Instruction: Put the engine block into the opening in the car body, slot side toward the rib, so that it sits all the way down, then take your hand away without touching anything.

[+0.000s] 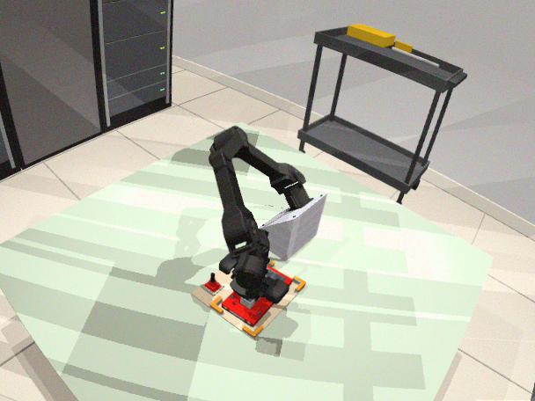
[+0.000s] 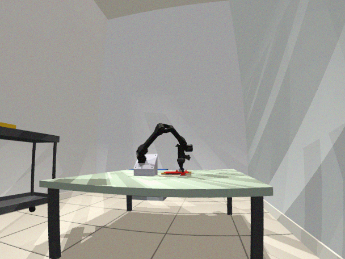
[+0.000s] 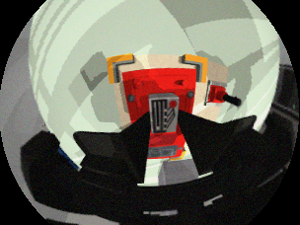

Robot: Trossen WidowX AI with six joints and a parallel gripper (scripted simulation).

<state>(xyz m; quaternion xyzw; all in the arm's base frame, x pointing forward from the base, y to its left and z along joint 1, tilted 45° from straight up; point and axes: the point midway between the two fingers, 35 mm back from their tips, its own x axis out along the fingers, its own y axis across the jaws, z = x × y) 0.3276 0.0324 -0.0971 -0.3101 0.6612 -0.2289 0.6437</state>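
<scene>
Right now my gripper tip is 10 mm above the grey engine block.
</scene>
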